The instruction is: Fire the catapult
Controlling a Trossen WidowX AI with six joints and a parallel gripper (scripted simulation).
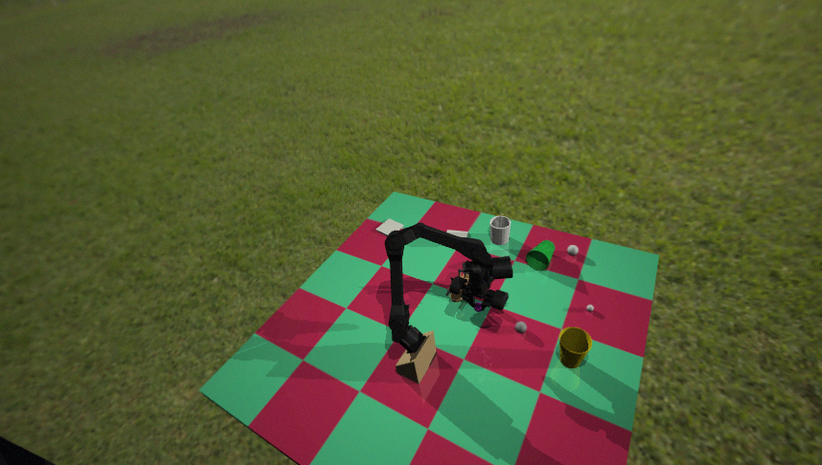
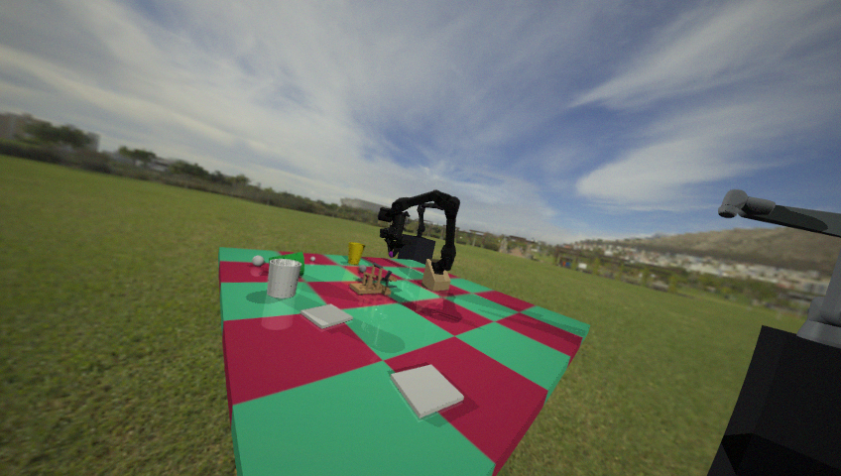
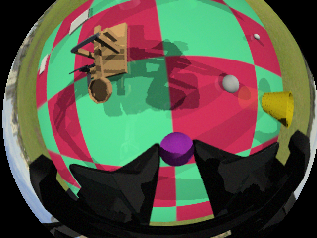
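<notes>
My gripper tip is 13 cm short of the wooden catapult, 15 cm to the right of it and 7 cm above it. The rest, counted from my gripper tip: grey ball 7 cm ahead, 13 cm to the right, 11 cm below; then purple ball 1 cm above; then yellow cup 3 cm ahead, 31 cm to the right, 9 cm below.
</notes>
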